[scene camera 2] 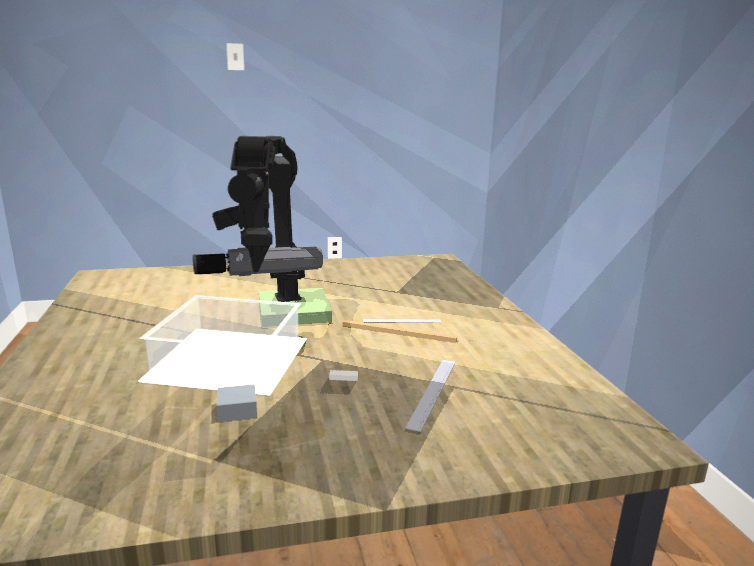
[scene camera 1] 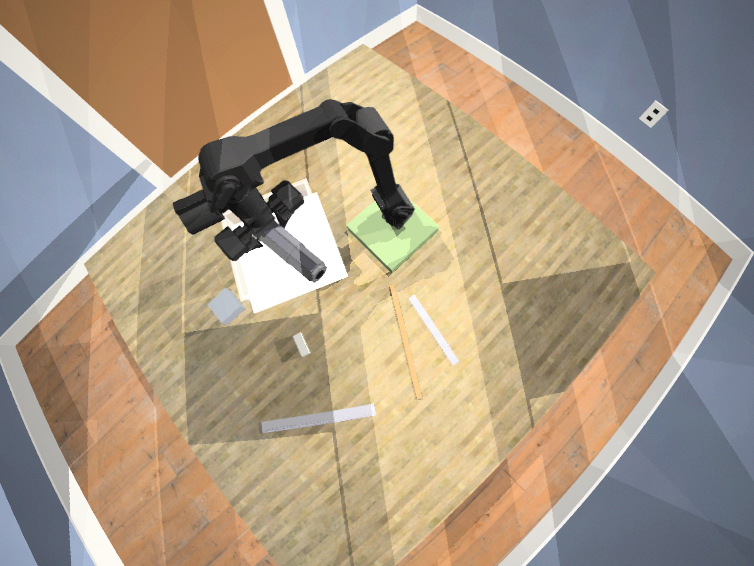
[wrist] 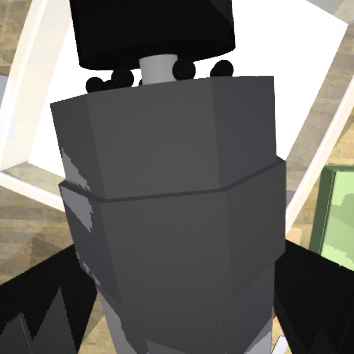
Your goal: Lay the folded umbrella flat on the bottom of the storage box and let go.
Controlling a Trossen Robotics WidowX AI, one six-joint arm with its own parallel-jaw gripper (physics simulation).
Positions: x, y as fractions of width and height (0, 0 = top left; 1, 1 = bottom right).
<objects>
gripper: scene camera 2 0.34, 0.47; scene camera 1 0.36, 0.42; wrist 0.51, 0.69
folded umbrella: scene camera 2 0.37, 0.46; scene camera 1 0.39, 0.44; wrist 0.50, 0.56
storage box: scene camera 2 0.29, 0.60; scene camera 1 0.35, 0.49; wrist 0.85, 0.15
</objects>
